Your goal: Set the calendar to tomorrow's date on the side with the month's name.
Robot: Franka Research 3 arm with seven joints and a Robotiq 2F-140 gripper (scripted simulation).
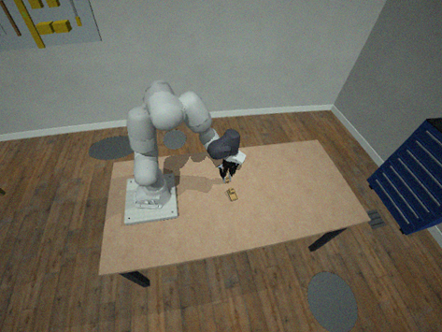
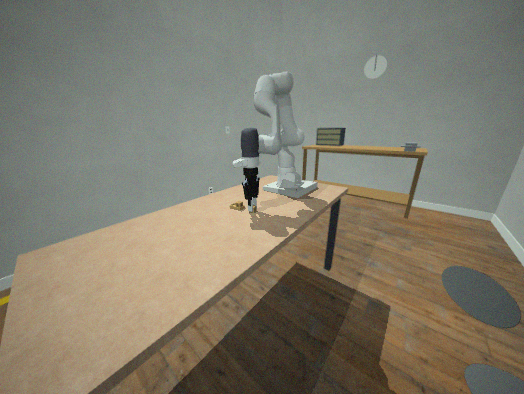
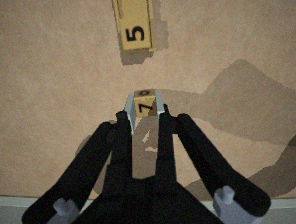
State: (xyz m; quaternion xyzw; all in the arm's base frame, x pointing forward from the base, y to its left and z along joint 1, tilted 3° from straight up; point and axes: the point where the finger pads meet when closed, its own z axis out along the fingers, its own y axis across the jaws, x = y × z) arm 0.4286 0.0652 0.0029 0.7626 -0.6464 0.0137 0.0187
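Right now the wooden tray is 2 cm ahead of my hand, 11 cm to the right of it and 4 cm below it. Round my hand: wooden digit cube: 3 cm below.
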